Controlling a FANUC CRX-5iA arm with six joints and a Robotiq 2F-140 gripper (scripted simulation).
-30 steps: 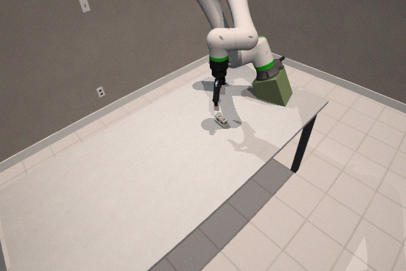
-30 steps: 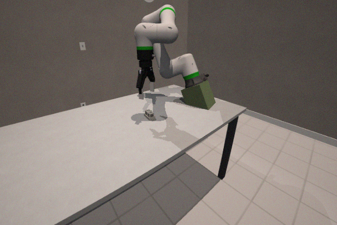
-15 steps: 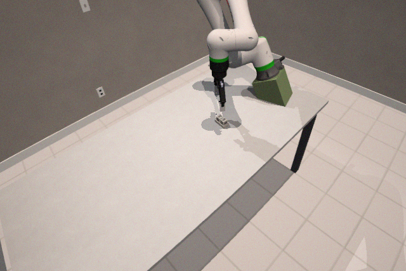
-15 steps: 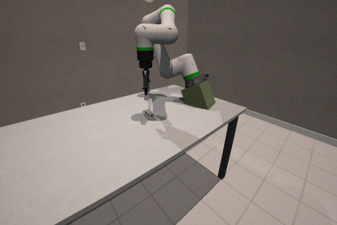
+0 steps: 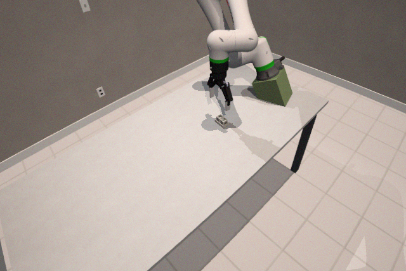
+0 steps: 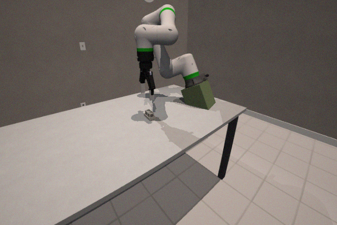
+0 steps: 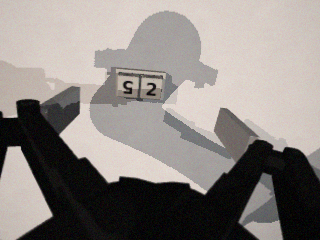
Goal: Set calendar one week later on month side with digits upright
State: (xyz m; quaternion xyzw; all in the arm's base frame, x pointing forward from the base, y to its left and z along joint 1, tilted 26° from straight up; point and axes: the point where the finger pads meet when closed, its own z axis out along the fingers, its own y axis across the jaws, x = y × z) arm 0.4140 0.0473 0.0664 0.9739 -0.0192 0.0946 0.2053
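The white calendar cube lies 12 cm below my hand.
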